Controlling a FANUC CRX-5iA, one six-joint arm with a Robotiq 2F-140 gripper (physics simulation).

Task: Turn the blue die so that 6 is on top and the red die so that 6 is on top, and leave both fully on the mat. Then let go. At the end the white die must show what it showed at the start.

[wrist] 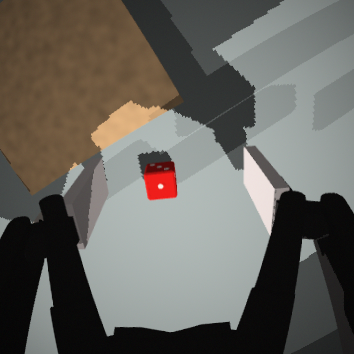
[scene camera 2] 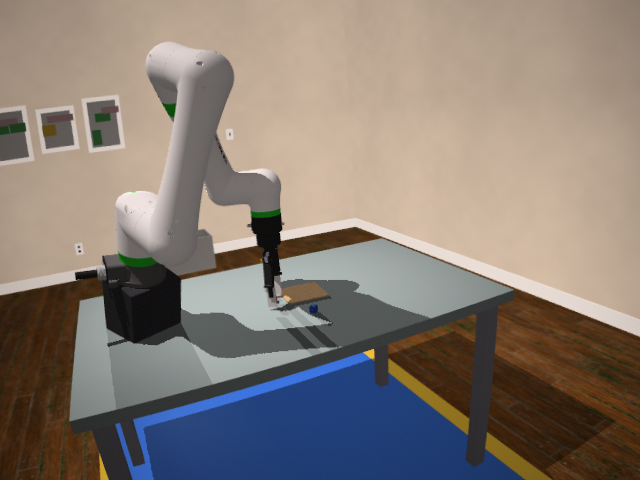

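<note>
The red die (wrist: pixel 160 186) rests on the table beside the mat, its bright upper face showing one pip and a dark side face showing several. My gripper (scene camera 2: pixel 273 302) (wrist: pixel 173 170) is open, its pads apart on either side of the red die, with nothing held. The brown mat (scene camera 2: pixel 311 291) (wrist: pixel 75 75) lies close by, partly in shadow. The blue die (scene camera 2: pixel 313 308) is on the table off the mat's near edge in the scene view; its pips are too small to read. The white die does not show in either view, and the red die cannot be made out in the scene view.
The grey table (scene camera 2: pixel 439 281) (wrist: pixel 180 280) carries the robot's black base (scene camera 2: pixel 142 310) at the left. Shadows of the arm and gripper cross the table around the mat. The table's near edge (scene camera 2: pixel 289 372) lies beyond the blue die, towards the scene camera.
</note>
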